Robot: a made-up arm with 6 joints.
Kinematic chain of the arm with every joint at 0, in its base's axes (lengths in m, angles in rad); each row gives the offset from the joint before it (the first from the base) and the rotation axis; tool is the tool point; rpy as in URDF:
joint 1: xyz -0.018 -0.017 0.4 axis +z
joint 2: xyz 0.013 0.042 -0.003 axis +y
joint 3: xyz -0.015 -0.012 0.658 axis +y
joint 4: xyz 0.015 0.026 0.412 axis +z
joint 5: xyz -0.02 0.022 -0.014 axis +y
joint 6: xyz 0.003 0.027 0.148 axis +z
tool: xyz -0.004 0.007 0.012 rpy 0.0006 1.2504 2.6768
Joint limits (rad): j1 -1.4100..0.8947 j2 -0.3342..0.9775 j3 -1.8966..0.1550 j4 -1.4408..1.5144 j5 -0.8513..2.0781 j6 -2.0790..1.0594
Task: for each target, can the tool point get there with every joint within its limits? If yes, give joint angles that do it. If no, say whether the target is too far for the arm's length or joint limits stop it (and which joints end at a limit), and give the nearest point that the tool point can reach.
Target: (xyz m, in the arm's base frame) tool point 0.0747 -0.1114 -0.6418
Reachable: no: joint limits stop it (at a limit: joint 1, joint 2, joint 3, joint 5) | nearest point -0.3777 -0.4072 0.5989 | short by 1.353 m
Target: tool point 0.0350 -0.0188 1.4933
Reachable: yes | joints -0.5777 0.4257 -1.0392 -0.9989 0.5324 -1.3523
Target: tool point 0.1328 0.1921 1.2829
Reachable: yes | joints 0.1117 0.5765 -1.2974 0.7635 1.7710 0.0717
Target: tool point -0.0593 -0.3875 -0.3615
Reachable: no: joint limits stop it (at a limit: joint 1, joint 2, joint 3, joint 5) | nearest point -0.3665 -0.4199 0.6011 | short by 1.011 m
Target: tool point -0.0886 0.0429 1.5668
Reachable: yes | joints -0.3467 0.1816 -0.4564 1.1946 -0.2109 -0.8914
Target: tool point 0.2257 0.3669 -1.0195
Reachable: no: too far | nearest point -0.0244 0.5210 0.5989 | short by 1.645 m
